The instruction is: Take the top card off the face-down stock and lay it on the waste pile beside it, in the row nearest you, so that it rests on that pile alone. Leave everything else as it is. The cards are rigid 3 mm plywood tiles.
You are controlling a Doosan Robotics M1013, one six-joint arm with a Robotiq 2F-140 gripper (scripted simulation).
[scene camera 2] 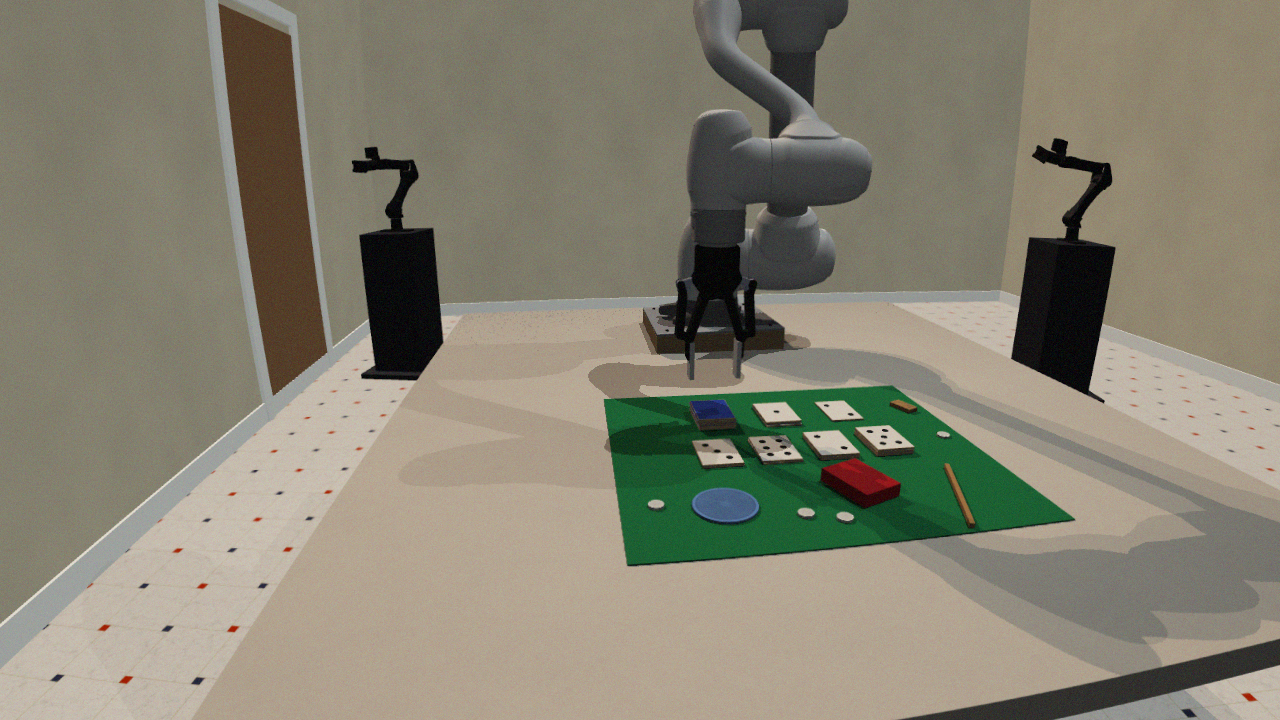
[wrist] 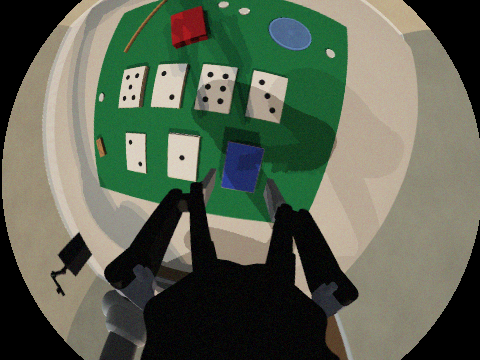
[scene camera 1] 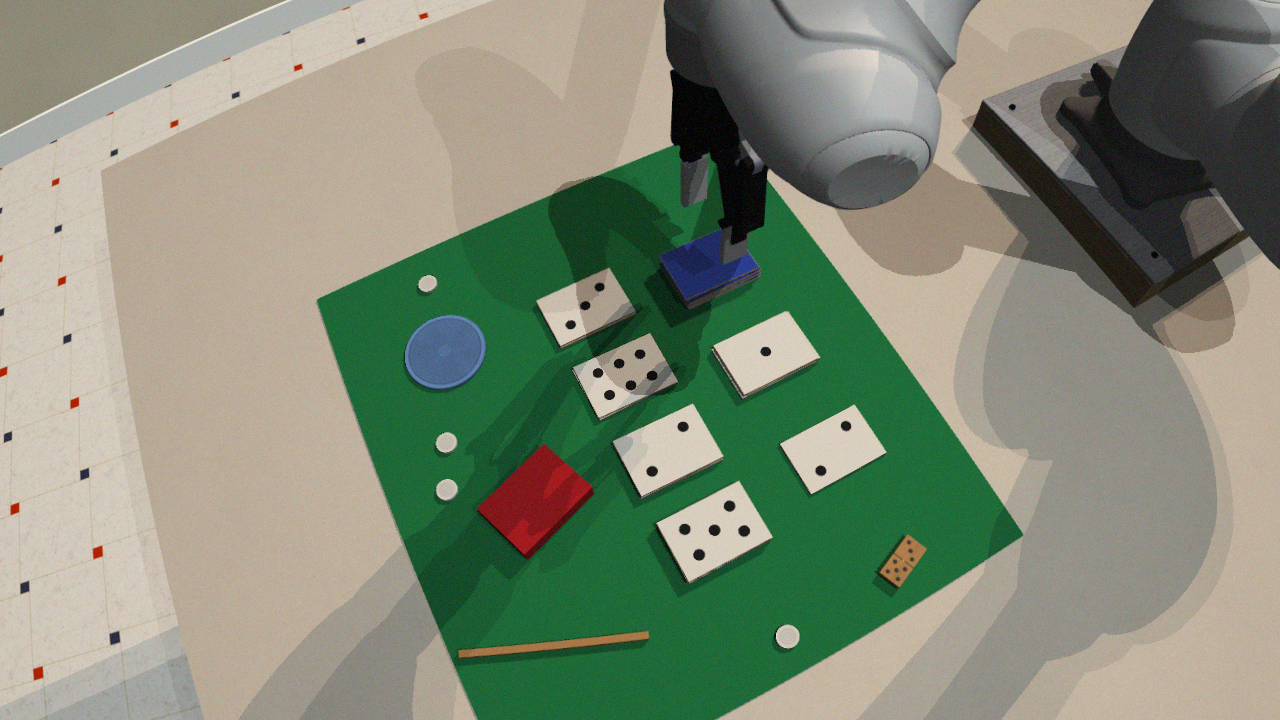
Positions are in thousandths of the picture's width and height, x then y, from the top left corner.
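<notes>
A red block (scene camera 1: 425, 684), (scene camera 2: 675, 673) is in the scene, as is a wooden stick (scene camera 1: 499, 884). The robot's own gripper (scene camera 1: 557, 317), (scene camera 2: 557, 523), (wrist: 501, 507) is visible too.
</notes>
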